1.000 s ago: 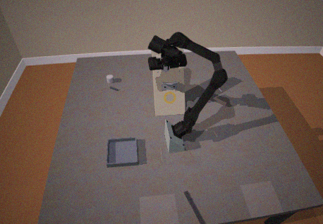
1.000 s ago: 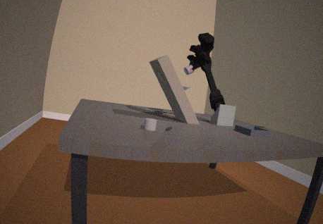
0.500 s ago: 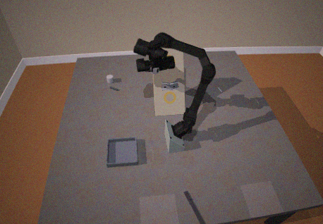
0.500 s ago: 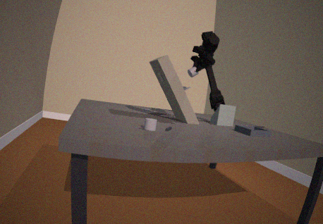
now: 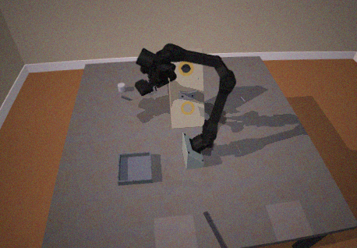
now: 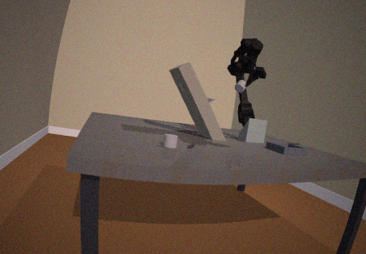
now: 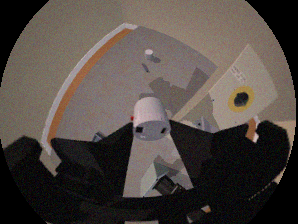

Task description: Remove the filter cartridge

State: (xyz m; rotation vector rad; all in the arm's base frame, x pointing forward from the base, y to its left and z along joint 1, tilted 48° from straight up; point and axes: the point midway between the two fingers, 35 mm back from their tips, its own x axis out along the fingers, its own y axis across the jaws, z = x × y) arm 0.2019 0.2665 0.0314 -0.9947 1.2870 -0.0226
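The grey tray lies 26 cm below my gripper tip, 24 cm behind it and 12 cm to the left of it. The rest, counted from my gripper tip: short dark bar 27 cm ahead, 26 cm below, 14 cm to the left; round filter cartridge right at my gripper tip; service panel 19 cm to the right, 12 cm ahead, 9 cm below.
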